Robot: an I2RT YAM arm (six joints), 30 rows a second.
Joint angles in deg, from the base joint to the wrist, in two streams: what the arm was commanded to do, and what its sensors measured. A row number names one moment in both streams.
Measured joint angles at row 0:
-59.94, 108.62, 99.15, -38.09, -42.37, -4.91
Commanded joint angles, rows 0 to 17:
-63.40, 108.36, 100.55, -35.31, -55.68, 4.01
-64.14, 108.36, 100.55, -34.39, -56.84, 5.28
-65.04, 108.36, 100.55, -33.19, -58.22, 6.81
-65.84, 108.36, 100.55, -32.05, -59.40, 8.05
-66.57, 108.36, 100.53, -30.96, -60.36, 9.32
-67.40, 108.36, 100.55, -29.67, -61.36, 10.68
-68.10, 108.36, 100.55, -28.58, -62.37, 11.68
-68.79, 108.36, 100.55, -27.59, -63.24, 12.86
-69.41, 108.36, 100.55, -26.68, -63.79, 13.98
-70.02, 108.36, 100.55, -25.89, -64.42, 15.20
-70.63, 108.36, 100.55, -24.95, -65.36, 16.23
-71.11, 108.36, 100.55, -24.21, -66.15, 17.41
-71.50, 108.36, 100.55, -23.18, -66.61, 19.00
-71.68, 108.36, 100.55, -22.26, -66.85, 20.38
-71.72, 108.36, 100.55, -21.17, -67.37, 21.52
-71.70, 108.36, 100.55, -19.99, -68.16, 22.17
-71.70, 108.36, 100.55, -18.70, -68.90, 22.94
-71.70, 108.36, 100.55, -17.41, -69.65, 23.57
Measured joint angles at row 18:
-71.83, 108.64, 99.15, -19.31, -64.84, 18.94
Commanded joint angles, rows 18 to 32:
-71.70, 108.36, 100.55, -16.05, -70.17, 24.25
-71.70, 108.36, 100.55, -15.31, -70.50, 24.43
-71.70, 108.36, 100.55, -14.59, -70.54, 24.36
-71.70, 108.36, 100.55, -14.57, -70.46, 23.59
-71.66, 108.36, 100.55, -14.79, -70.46, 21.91
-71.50, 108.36, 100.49, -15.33, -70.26, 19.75
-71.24, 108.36, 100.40, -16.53, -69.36, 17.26
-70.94, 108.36, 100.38, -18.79, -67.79, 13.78
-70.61, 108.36, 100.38, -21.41, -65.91, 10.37
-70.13, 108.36, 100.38, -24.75, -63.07, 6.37
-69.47, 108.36, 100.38, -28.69, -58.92, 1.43
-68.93, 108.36, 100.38, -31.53, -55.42, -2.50
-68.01, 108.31, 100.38, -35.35, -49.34, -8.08
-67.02, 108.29, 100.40, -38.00, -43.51, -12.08
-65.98, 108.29, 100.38, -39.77, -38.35, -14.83
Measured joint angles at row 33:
-68.69, 108.66, 99.55, -37.67, -54.50, 1.65
